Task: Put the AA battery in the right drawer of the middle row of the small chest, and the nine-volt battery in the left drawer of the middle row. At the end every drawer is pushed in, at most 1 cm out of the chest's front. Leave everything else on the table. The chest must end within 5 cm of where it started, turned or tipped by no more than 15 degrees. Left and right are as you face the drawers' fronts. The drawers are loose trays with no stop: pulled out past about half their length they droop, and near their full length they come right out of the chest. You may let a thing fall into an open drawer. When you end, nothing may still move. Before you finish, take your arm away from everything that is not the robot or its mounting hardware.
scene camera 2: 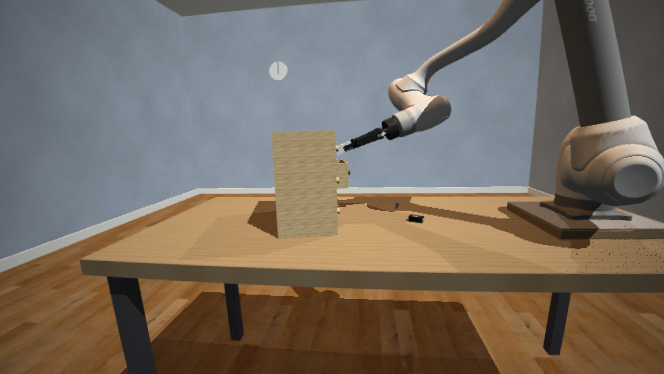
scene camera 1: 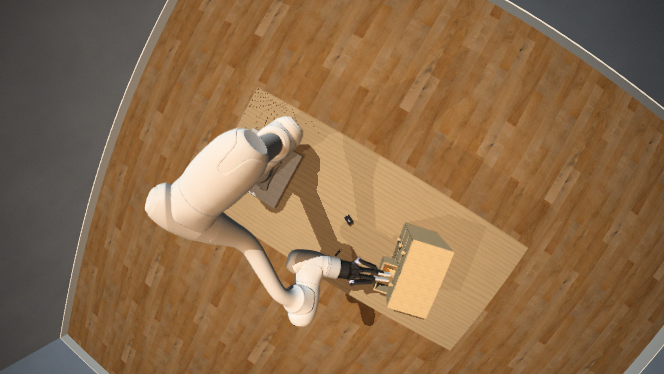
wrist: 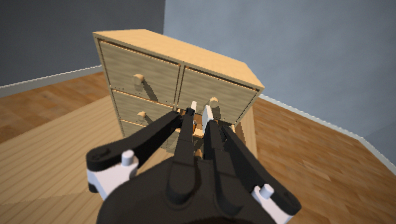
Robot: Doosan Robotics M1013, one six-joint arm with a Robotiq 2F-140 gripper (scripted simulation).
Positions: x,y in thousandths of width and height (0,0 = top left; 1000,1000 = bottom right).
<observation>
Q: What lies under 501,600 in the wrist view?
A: A drawer.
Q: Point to a drawer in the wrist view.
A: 324,471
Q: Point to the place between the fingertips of my gripper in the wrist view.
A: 504,489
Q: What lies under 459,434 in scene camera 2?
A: A small wooden chest.
</observation>
